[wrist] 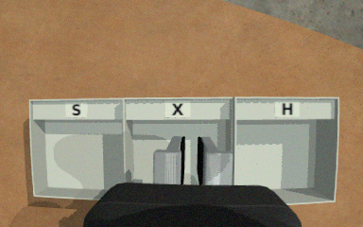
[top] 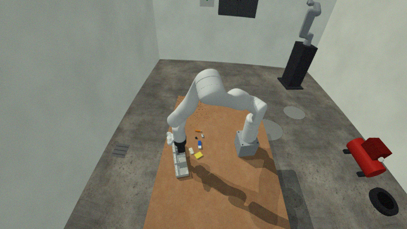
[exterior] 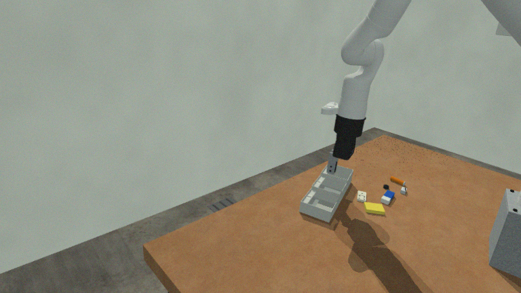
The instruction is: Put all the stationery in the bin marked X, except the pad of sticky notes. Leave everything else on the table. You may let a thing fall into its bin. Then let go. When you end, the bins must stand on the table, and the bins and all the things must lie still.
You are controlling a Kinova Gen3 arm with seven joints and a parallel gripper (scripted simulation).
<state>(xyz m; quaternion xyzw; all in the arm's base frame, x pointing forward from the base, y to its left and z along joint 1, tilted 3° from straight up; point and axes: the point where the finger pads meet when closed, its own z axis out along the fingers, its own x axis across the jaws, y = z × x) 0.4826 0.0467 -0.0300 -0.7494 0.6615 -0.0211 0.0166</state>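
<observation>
My gripper is now 19 cm to the left of the white sharpener, 18 cm past it and 8 cm above it. The rest, counted from my hand: sticky notes: 14 cm behind, 9 cm below, 2 cm to the right; then white domino: 9 cm below, 9 cm behind, 5 cm to the right; then grey three-compartment bin: 7 cm below, 1 cm to the left, 1 cm behind.
</observation>
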